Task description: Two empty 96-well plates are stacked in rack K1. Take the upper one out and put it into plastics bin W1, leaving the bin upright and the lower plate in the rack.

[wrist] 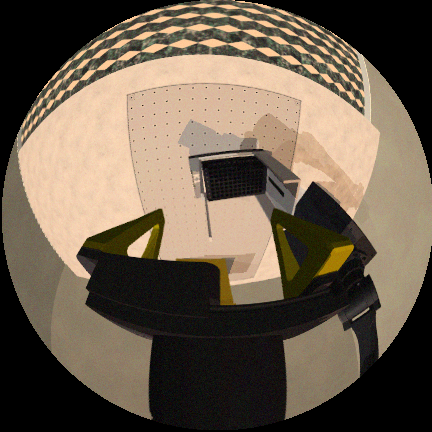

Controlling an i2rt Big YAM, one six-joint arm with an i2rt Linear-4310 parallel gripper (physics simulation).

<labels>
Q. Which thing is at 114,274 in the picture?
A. The gripper.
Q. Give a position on a black 96-well plate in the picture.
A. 230,177
</labels>
